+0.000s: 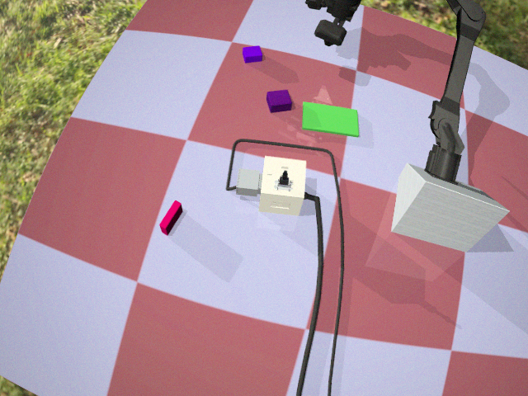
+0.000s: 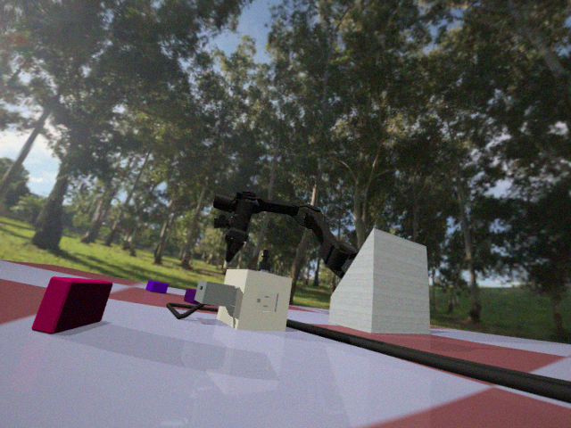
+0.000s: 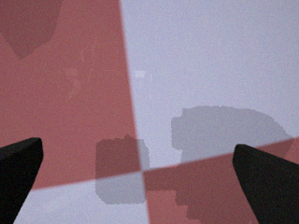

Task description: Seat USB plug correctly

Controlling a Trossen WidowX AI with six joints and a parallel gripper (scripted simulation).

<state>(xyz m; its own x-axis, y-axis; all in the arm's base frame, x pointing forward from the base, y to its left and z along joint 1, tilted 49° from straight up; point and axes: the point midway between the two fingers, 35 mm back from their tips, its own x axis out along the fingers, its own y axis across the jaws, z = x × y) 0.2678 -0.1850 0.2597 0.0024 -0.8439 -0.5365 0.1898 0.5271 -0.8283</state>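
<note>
The black USB plug is 40 cm to the left of my gripper tip, 4 cm ahead of it and 3 cm below it. Round my gripper tip: green pad 18 cm to the left, 12 cm below, 3 cm behind; purple block 18 cm ahead, 11 cm below, 3 cm to the left; socket 40 cm to the left, 5 cm below, 4 cm ahead.
</note>
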